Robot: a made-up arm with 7 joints.
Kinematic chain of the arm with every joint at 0, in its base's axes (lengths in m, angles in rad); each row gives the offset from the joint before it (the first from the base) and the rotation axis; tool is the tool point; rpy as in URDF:
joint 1: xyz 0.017 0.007 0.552 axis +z
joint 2: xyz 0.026 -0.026 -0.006 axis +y
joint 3: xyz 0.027 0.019 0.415 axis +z
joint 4: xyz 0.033 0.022 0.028 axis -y
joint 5: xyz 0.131 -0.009 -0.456 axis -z
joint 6: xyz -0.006 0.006 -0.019 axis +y
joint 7: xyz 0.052 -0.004 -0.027 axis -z
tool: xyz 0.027 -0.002 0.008 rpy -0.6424 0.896 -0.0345
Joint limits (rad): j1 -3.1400..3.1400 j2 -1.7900..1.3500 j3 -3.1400..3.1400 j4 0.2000..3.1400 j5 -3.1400..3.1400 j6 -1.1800..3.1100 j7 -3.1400..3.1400
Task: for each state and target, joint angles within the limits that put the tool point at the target. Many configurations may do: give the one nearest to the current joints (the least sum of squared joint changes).
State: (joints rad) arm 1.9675 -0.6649 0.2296 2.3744 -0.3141 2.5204 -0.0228
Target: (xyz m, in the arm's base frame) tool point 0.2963 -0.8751 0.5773
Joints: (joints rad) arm 1.8891 -1.6838 0.2590 2.8807 -0.3067 2.5650 -0.0232
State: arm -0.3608 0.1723 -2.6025 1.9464 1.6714 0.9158 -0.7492
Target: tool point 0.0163 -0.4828 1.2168
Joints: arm -0.1498 0.5192 -2.1435 1.5982 1.6759 0.9523 -0.7453
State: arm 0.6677 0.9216 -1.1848 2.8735 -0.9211 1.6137 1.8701
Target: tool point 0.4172 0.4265 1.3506
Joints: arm 0.8122 0.6006 -1.1893 2.9738 -0.9424 1.5711 1.8195
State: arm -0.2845 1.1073 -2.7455 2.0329 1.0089 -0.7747 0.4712
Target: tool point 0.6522 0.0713 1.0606
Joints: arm 0.1426 1.3500 -2.9925 1.8785 1.0848 -0.9577 0.4722
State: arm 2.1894 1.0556 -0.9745 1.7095 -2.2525 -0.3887 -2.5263
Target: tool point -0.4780 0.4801 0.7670
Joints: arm 2.8659 0.4147 -0.6952 1.3579 -2.2537 -0.4992 -2.4667
